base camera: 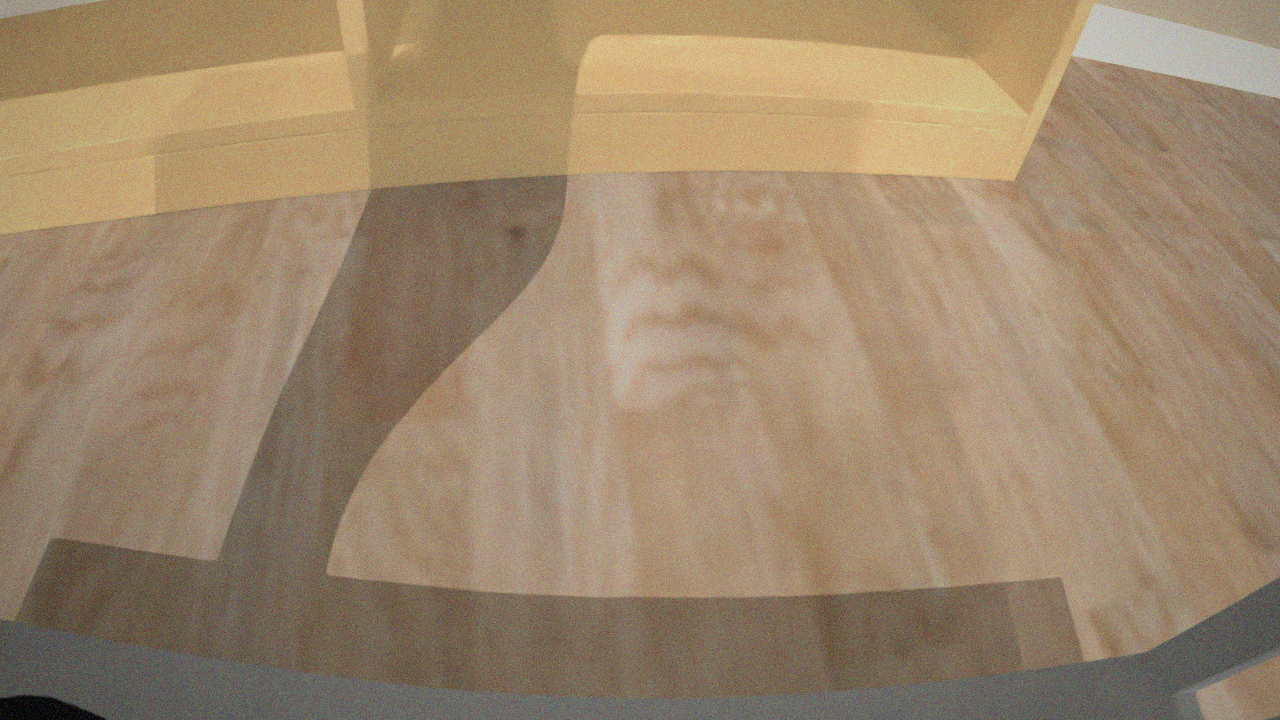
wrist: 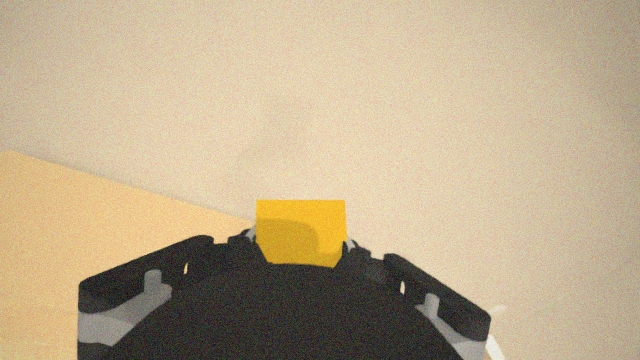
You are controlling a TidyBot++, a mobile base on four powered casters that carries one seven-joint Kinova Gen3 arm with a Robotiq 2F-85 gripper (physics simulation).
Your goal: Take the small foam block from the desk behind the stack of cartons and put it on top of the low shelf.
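Frame: origin at the arm's base, x right, y ahead, z up, level; centimetres.
Seen in the pictures: gripper, fingertip midpoint: (wrist: 300, 240).
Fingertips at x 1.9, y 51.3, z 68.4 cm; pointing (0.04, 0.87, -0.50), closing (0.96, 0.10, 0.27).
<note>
A point is followed by its place in that frame.
The small foam block (wrist: 301, 232) {x 1.4, y 49.6, z 71.1 cm} is yellow and sits between the fingertips in the wrist view. My gripper (wrist: 300, 240) {x 1.9, y 51.3, z 68.4 cm} is shut on it; the gripper body hides the block's lower part. The low shelf (base camera: 805, 143) {x 17.5, y 61.5, z -36.5 cm} is pale wood and crosses the top of the base camera view, its open compartments facing me; its top does not show there. In the wrist view a pale wooden surface (wrist: 100, 215) {x -45.4, y 75.9, z 21.3 cm}, which looks like the shelf's top, lies at the left. The desk and the stack of cartons do not show.
Wood floor (base camera: 716, 447) {x 7.6, y 32.6, z -39.7 cm} lies between my base (base camera: 537, 707) {x -1.3, y 14.7, z -28.7 cm} and the shelf's front. A shadow of the arm falls across the floor and shelf. A beige wall (wrist: 350, 100) {x 5.4, y 99.4, z 72.7 cm} fills much of the wrist view. A white baseboard (base camera: 1181, 49) {x 96.4, y 109.3, z -34.7 cm} runs right of the shelf.
</note>
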